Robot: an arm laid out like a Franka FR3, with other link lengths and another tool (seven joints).
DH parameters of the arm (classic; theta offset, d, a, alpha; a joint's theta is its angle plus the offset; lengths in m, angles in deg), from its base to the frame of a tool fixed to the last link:
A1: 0 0.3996 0 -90
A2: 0 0 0 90
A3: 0 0.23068 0.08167 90
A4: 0 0 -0.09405 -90
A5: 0 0.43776 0 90
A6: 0 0 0.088 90
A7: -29.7 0.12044 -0.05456 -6
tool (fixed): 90 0.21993 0 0
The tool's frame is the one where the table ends.
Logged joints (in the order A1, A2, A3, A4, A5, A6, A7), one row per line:
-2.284, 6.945, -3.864, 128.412, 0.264, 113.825, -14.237
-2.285, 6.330, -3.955, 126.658, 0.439, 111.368, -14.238
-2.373, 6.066, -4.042, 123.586, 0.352, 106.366, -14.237
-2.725, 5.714, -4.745, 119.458, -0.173, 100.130, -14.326
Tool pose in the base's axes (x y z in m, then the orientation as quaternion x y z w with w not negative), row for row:
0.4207, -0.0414, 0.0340, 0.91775, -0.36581, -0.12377, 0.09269
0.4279, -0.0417, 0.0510, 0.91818, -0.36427, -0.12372, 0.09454
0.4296, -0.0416, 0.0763, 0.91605, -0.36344, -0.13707, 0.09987
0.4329, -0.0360, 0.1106, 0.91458, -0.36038, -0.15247, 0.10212
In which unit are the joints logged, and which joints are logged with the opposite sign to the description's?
The joints are logged in degrees. Opposite sign: A3, A4, A5.
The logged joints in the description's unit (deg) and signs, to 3 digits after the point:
-2.284, 6.945, 3.864, -128.412, -0.264, 113.825, -14.237
-2.285, 6.330, 3.955, -126.658, -0.439, 111.368, -14.238
-2.373, 6.066, 4.042, -123.586, -0.352, 106.366, -14.237
-2.725, 5.714, 4.745, -119.458, 0.173, 100.130, -14.326

